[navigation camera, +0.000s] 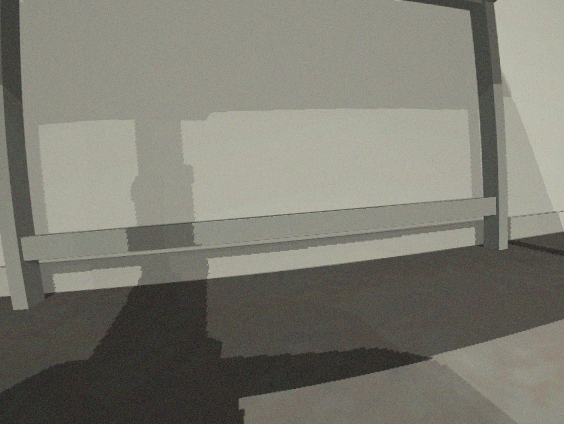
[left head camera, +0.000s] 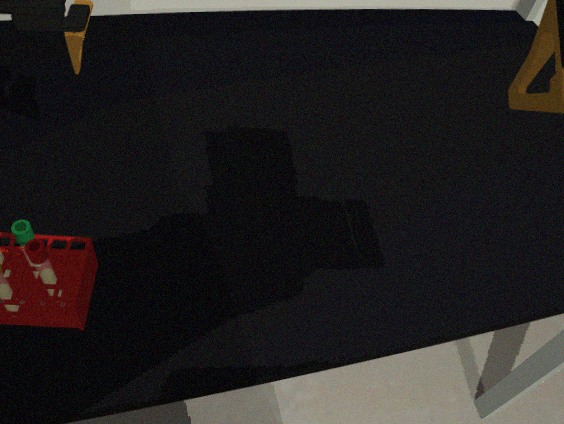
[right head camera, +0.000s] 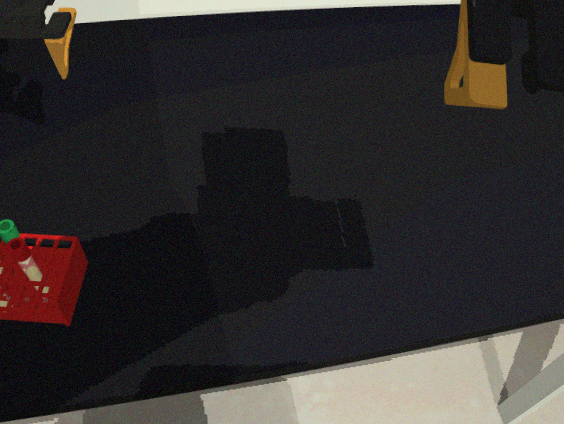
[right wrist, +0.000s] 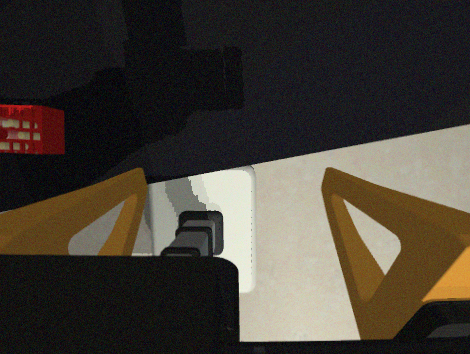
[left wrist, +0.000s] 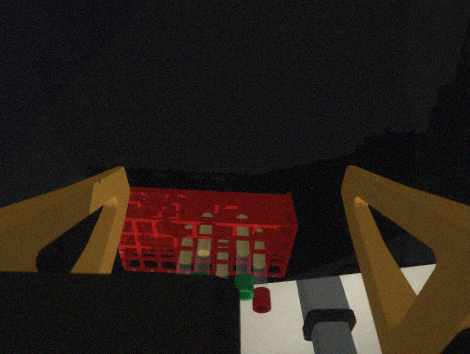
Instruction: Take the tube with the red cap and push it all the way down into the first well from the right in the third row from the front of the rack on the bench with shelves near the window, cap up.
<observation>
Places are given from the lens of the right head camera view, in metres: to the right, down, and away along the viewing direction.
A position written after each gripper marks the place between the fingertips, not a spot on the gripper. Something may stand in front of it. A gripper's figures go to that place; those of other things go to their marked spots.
left gripper (right head camera: 25,76): -0.31, -0.17, 0.60
right gripper (right head camera: 515,101): 0.15, -0.07, 0.33
</observation>
